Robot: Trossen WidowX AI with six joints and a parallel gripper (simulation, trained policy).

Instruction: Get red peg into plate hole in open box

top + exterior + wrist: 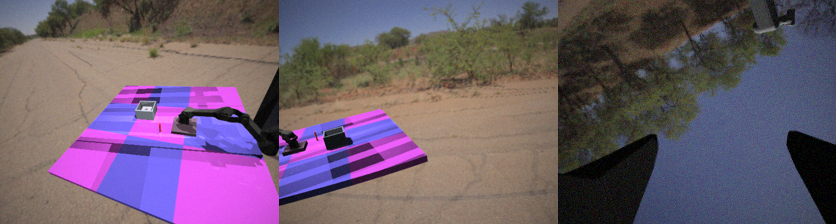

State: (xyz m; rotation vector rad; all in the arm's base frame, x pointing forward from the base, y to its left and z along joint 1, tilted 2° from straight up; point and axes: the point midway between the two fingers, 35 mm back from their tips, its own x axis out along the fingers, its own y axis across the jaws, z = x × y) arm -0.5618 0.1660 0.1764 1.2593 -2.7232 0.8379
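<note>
My gripper tip is 750 mm short of the red peg, 30 mm to the left of it and 190 mm above it. Round my gripper tip: box: 920 mm ahead, 230 mm to the right, 200 mm below; plate: 920 mm ahead, 230 mm to the right, 180 mm below.
</note>
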